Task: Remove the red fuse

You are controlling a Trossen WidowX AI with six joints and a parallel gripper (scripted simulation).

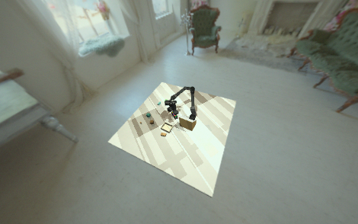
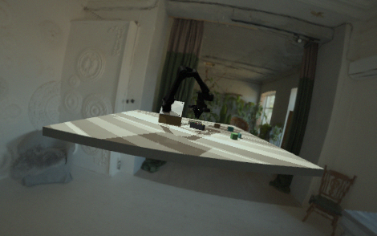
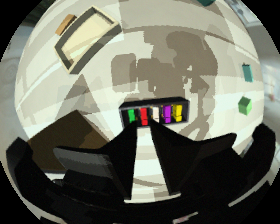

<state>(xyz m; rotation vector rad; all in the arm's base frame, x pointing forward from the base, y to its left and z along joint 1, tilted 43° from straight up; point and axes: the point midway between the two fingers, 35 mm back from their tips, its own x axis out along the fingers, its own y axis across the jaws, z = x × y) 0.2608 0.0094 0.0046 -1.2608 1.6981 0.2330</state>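
Now: the red fuse 1 cm to the right of my gripper tip and 5 cm below it. Round my gripper tip: tray (20 cm to the left, 8 cm below).
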